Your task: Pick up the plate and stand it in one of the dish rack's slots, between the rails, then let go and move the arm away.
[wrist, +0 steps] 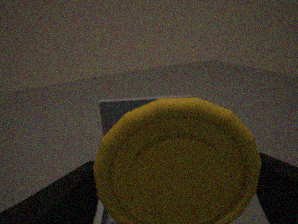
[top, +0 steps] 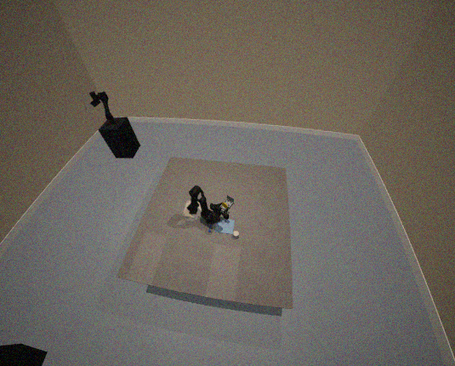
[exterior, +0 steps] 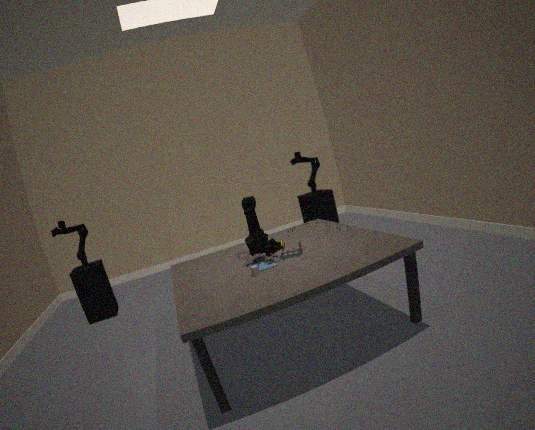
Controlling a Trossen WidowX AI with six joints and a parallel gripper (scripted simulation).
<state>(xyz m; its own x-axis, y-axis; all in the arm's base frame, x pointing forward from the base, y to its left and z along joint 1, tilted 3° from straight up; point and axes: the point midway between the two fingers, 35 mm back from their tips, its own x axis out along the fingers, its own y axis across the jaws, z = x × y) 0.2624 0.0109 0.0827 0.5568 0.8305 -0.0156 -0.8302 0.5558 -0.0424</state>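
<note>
Right now my gripper tip is 50 mm above the wire dish rack and 30 mm to the right of it. The rest, counted from my gripper tip: yellow plate (10 mm to the right); then white round disc (240 mm to the right, 100 mm ahead, 50 mm below); then light blue mat (160 mm to the right, 70 mm below, 10 mm ahead).
</note>
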